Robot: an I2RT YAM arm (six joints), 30 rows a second.
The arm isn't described. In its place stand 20 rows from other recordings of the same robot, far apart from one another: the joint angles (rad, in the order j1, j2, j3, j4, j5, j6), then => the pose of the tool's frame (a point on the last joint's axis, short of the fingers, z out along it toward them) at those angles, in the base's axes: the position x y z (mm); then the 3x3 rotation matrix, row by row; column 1 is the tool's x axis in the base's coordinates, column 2 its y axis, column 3 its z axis.
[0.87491, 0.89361, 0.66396, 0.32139, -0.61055, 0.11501] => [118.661 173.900 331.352], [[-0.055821 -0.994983 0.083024], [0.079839 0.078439 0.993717], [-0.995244 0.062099 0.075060]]
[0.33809, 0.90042, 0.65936, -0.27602, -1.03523, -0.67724] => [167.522 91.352 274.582], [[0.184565 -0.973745 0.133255], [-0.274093 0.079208 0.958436], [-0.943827 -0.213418 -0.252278]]
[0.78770, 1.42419, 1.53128, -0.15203, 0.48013, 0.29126] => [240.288 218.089 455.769], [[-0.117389 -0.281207 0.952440], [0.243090 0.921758 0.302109], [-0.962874 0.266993 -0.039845]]
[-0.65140, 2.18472, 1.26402, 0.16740, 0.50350, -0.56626] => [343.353 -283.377 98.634], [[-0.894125 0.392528 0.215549], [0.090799 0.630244 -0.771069], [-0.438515 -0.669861 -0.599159]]
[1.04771, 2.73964, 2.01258, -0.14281, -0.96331, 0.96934] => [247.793 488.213 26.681], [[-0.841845 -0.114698 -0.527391], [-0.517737 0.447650 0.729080], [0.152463 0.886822 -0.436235]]
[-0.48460, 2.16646, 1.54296, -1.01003, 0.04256, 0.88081] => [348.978 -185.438 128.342], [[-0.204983 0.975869 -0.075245], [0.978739 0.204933 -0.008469], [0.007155 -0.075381 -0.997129]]
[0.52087, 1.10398, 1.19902, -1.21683, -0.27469, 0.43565] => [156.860 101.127 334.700], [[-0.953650 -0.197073 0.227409], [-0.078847 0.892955 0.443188], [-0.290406 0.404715 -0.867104]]
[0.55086, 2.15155, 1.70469, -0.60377, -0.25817, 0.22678] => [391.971 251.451 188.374], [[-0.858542 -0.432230 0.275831], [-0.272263 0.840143 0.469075], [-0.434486 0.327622 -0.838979]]
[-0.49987, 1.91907, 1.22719, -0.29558, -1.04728, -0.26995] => [354.954 -158.722 174.932], [[-0.658230 -0.367913 0.656790], [0.207572 0.749925 0.628113], [-0.723634 0.549774 -0.417255]]
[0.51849, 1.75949, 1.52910, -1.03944, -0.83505, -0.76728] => [291.586 196.753 281.790], [[-0.233709 -0.952639 -0.194574], [-0.669735 0.012652 0.742492], [-0.704865 0.303840 -0.640973]]
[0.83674, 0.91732, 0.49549, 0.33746, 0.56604, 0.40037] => [155.699 144.068 268.773], [[-0.156709 -0.225433 0.961573], [0.317394 0.910463 0.265177], [-0.935256 0.346753 -0.071126]]
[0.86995, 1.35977, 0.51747, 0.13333, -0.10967, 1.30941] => [161.854 197.873 157.561], [[-0.894148 0.195412 0.402880], [0.429291 0.629932 0.647222], [-0.127312 0.751665 -0.647141]]
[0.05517, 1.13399, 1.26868, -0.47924, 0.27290, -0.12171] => [245.113 3.927 408.495], [[-0.359070 0.157770 0.919879], [-0.136925 0.966039 -0.219135], [-0.923212 -0.204639 -0.325273]]
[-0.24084, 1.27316, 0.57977, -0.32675, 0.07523, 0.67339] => [219.468 -56.658 162.135], [[-0.474787 0.731895 0.488781], [0.756969 0.622909 -0.197441], [-0.448972 0.276249 -0.849771]]
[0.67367, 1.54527, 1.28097, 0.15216, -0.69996, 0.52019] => [271.751 246.268 360.002], [[-0.561733 -0.804699 0.192137], [0.038043 0.206870 0.977628], [-0.826444 0.556475 -0.085593]]
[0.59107, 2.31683, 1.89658, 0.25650, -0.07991, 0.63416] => [459.562 311.838 244.353], [[-0.476908 -0.419950 0.772141], [0.391227 0.685236 0.614323], [-0.787083 0.595058 -0.162499]]
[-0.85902, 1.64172, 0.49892, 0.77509, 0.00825, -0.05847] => [193.939 -225.274 139.442], [[-0.278944 0.747182 0.603249], [0.233906 0.662129 -0.711951], [-0.931385 -0.057491 -0.359467]]
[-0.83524, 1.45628, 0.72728, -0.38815, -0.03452, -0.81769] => [175.743 -192.366 158.828], [[-0.945704 0.059820 0.319478], [-0.041631 0.952529 -0.301589], [-0.322353 -0.298514 -0.898320]]
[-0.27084, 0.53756, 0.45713, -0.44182, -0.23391, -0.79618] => [133.646 -28.545 234.614], [[-0.383849 -0.296866 0.874374], [-0.614948 0.788564 -0.002229], [-0.688838 -0.538551 -0.485247]]
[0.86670, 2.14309, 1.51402, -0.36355, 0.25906, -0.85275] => [301.896 341.371 149.004], [[0.129928 -0.833374 0.537221], [-0.971556 0.001183 0.236808], [-0.197985 -0.552708 -0.809516]]
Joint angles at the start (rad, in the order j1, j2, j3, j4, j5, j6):
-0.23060 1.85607 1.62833 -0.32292 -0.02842 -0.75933
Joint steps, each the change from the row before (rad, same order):
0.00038 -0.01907 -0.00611 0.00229 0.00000 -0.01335
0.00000 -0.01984 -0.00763 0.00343 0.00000 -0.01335
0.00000 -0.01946 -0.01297 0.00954 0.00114 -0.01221
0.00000 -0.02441 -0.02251 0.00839 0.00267 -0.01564
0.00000 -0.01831 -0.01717 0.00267 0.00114 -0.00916
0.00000 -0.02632 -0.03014 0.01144 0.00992 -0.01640
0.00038 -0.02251 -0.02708 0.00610 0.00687 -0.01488
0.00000 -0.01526 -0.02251 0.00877 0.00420 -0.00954
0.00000 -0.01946 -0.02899 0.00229 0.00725 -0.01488
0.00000 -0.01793 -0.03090 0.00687 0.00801 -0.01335
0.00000 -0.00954 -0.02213 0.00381 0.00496 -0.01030
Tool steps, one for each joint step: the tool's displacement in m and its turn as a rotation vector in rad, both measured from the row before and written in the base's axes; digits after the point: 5 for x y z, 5 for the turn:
-0.00390 0.00109 0.00607 -0.01469 -0.01261 0.00728
-0.00419 0.00098 0.00589 -0.01488 -0.01297 0.00672
-0.00410 0.00092 0.00437 -0.01464 -0.01338 0.00498
-0.00565 0.00123 0.00284 -0.01705 -0.00699 0.00513
-0.00445 0.00100 0.00158 -0.00930 -0.00196 0.00332
-0.00632 0.00112 0.00096 -0.02044 -0.00335 -0.00112
-0.00562 0.00122 -0.00014 -0.01632 0.00210 0.00118
-0.00379 0.00073 -0.00117 -0.01048 0.00085 0.00068
-0.00533 0.00098 -0.00254 -0.01446 0.01084 0.00048
-0.00491 0.00086 -0.00343 -0.01372 0.00960 -0.00080
-0.00293 0.00050 -0.00382 -0.00908 0.01130 0.00055

